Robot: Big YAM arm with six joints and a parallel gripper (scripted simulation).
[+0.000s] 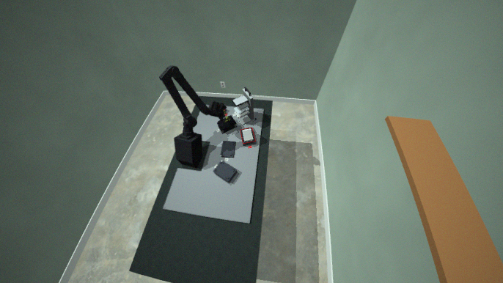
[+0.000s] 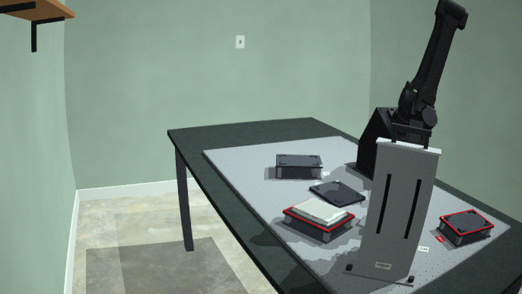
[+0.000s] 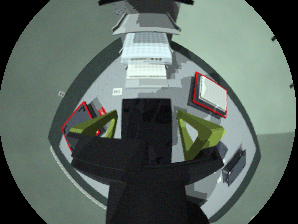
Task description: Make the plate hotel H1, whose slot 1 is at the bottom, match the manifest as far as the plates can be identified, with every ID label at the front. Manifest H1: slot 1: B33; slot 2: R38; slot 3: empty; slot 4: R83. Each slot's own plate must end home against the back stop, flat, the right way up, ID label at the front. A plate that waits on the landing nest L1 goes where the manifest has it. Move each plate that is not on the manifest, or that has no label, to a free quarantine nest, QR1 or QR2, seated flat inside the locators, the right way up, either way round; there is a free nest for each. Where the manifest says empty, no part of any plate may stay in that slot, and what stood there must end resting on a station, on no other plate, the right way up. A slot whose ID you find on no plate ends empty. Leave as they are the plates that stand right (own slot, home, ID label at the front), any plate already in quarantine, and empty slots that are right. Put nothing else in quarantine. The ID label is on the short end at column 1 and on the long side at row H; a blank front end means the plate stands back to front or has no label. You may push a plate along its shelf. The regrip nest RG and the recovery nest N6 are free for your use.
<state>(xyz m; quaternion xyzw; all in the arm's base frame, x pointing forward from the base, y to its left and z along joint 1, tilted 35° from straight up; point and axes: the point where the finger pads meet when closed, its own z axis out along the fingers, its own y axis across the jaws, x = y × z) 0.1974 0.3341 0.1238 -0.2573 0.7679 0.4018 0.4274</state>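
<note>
My hand is 110 mm to the right of the plate, 100 mm short of it and 20 mm below it. The rest, counted from my hand: N6 label: 370 mm to the right, 140 mm below, 110 mm ahead; then plate hotel H1: 170 mm to the left, 150 mm ahead, 20 mm above.
</note>
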